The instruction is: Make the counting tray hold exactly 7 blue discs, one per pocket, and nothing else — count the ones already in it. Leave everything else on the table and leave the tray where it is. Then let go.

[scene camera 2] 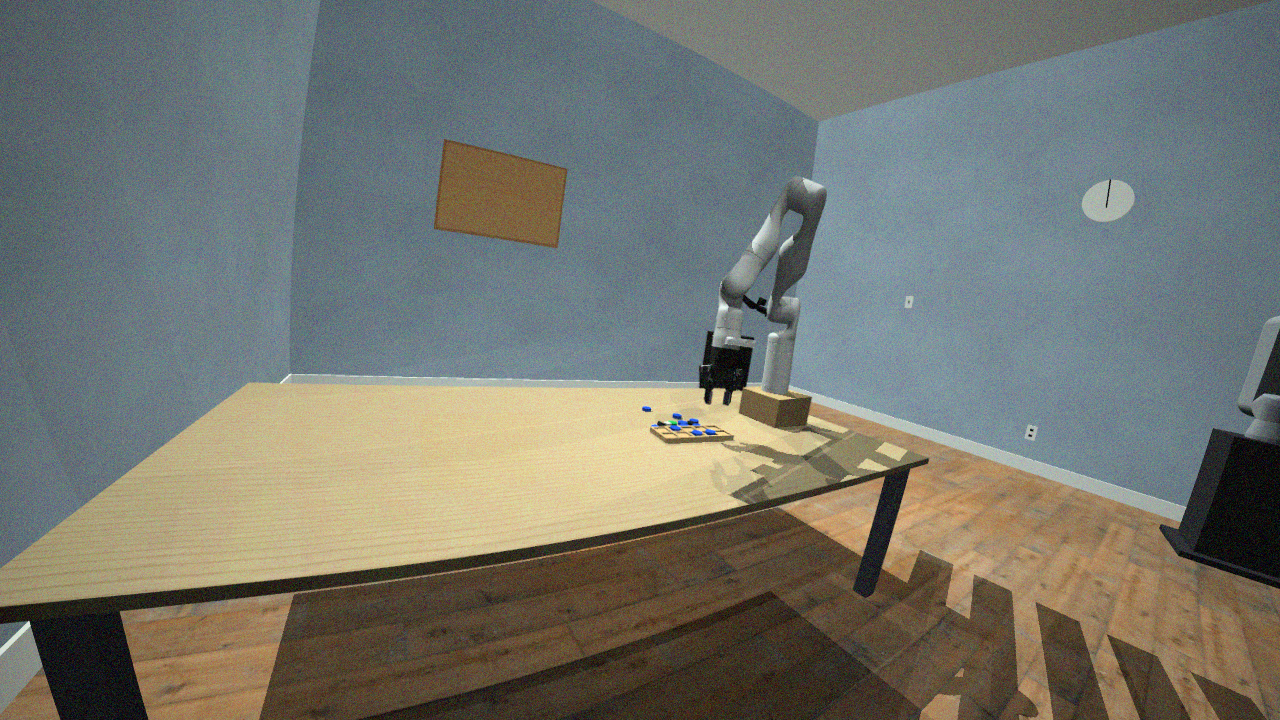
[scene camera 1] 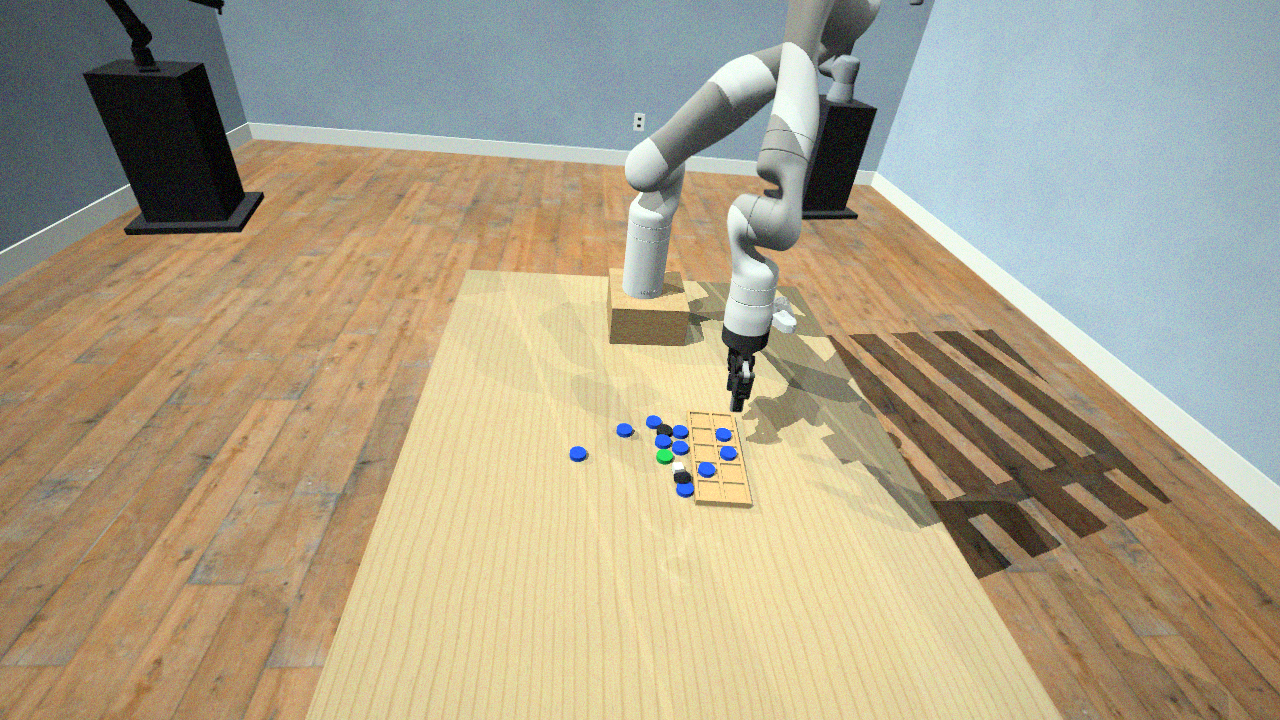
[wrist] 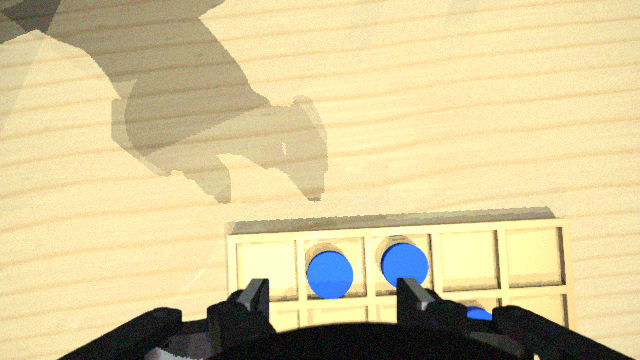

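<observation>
The wooden counting tray (scene camera 1: 723, 503) (scene camera 2: 693, 439) (wrist: 369, 270) has two rows of five pockets. It holds three blue discs: one blue disc (scene camera 1: 723, 434) (wrist: 330, 275) and another blue disc (scene camera 1: 727, 453) (wrist: 404, 265) in neighbouring pockets of one long row, and a third blue disc (scene camera 1: 706, 469) (wrist: 479, 314) in the other row. Other pockets in view are empty; part of the tray is hidden in the wrist view. My gripper (scene camera 1: 736, 408) (scene camera 2: 717, 401) (wrist: 332, 300) is open and empty, raised above the tray's robot-side end. Loose blue discs (scene camera 1: 623, 429) (scene camera 1: 578, 454) (scene camera 1: 684, 489) lie beside the tray, with several more.
A green disc (scene camera 1: 664, 456), two black discs (scene camera 1: 664, 430) (scene camera 1: 682, 478) and a small white piece (scene camera 1: 678, 467) lie among the loose blue discs, close along the tray's left side in scene camera 1. The robot's wooden base block (scene camera 1: 648, 324) (scene camera 2: 775, 408) stands at the table's back.
</observation>
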